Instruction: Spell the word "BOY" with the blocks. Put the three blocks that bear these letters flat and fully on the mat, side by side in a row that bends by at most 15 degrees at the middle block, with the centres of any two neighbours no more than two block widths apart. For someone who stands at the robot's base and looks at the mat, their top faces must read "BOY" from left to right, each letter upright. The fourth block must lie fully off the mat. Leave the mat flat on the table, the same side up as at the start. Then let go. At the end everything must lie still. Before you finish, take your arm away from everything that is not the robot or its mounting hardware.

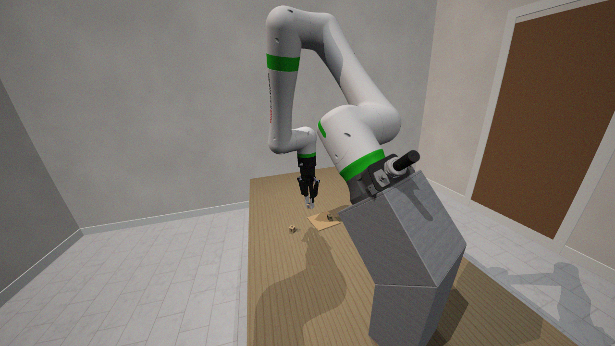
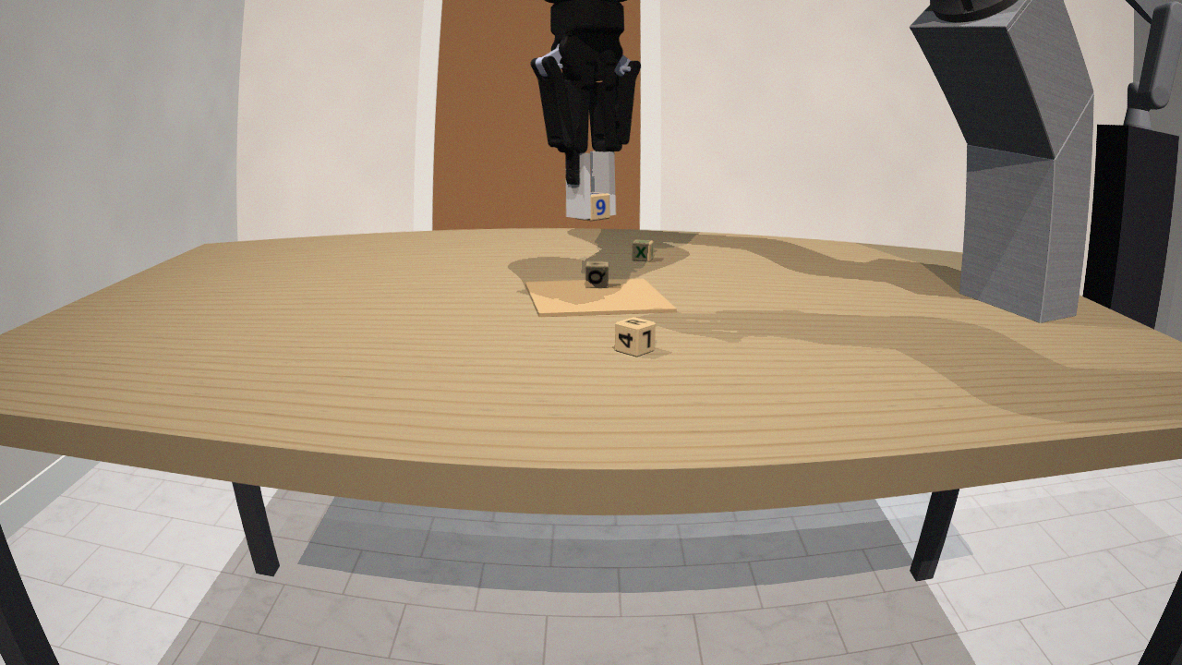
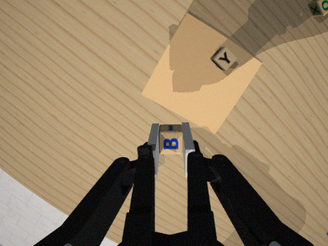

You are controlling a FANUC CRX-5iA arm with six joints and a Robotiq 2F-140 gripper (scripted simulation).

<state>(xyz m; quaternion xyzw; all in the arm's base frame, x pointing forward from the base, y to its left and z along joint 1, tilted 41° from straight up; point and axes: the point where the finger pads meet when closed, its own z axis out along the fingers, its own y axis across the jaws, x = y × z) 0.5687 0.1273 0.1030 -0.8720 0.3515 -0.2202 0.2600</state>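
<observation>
The tan mat is 13 cm below my hand, 7 cm to the right of it and 1 cm ahead of it. From my hand the other things lie so: block: 2 cm below.
</observation>
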